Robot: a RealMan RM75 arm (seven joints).
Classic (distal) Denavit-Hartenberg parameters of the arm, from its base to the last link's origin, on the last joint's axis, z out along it. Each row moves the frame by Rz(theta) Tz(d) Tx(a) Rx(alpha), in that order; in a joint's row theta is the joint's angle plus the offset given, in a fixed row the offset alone. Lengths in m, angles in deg.
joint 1: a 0; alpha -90; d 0.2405; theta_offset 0
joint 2: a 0; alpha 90; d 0; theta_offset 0
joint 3: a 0; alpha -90; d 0.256; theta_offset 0
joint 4: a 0; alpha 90; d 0; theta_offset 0
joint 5: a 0; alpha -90; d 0.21; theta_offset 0
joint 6: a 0; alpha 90; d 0; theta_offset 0
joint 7: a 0; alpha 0; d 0.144; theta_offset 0
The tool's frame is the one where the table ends.
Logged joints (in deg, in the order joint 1, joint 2, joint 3, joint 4, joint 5, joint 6, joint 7), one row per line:
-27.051 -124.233 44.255 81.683 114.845 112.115 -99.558
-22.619 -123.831 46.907 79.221 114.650 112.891 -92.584
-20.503 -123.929 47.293 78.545 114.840 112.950 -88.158
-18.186 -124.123 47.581 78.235 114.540 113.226 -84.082
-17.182 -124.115 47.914 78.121 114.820 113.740 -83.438
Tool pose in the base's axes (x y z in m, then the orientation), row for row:
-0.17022 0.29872 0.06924 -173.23 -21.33 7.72
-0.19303 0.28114 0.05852 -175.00 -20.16 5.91
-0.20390 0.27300 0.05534 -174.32 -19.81 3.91
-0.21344 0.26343 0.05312 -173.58 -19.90 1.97
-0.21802 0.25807 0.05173 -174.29 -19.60 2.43
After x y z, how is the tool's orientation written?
As angles about the fixed x, y, z axes (roll, pitch, yaw), in degrees.
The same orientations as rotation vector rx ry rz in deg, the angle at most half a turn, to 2 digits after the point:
-168.58 -13.26 -31.10
-171.13 -10.17 -30.05
-171.04 -7.32 -29.59
-170.70 -4.62 -29.79
-171.38 -5.11 -29.43

